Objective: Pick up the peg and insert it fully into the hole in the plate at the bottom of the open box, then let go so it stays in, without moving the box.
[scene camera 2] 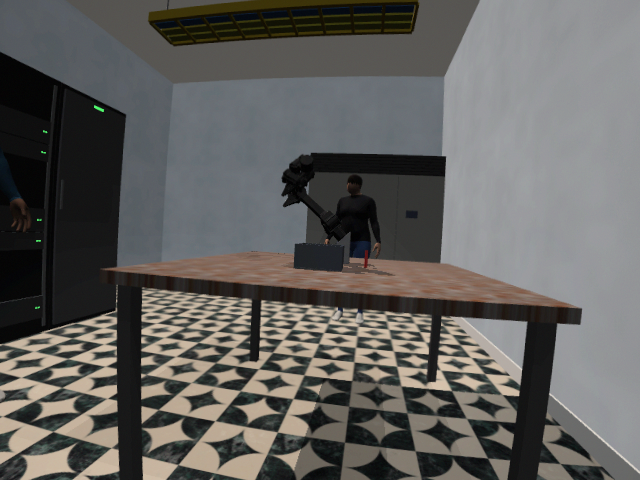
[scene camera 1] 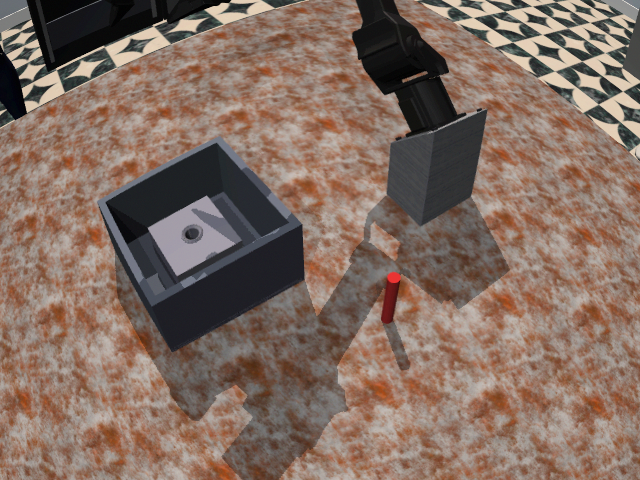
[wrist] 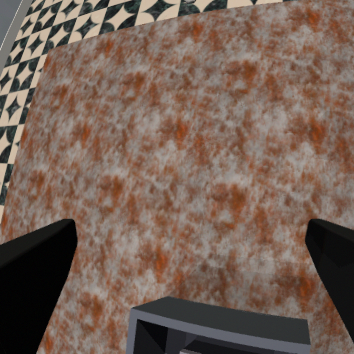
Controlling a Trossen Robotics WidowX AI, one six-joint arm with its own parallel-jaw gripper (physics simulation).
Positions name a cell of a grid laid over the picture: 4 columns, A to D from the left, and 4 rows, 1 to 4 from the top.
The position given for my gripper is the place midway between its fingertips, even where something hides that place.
Observation:
In view: my gripper (wrist: C3), a dark grey box (scene camera 1: B3) and a pale plate (scene camera 1: B2).
The dark grey box is seen too in scene camera 2 (scene camera 2: C3). Scene camera 2 misses the pale plate, which is hidden by the dark grey box.

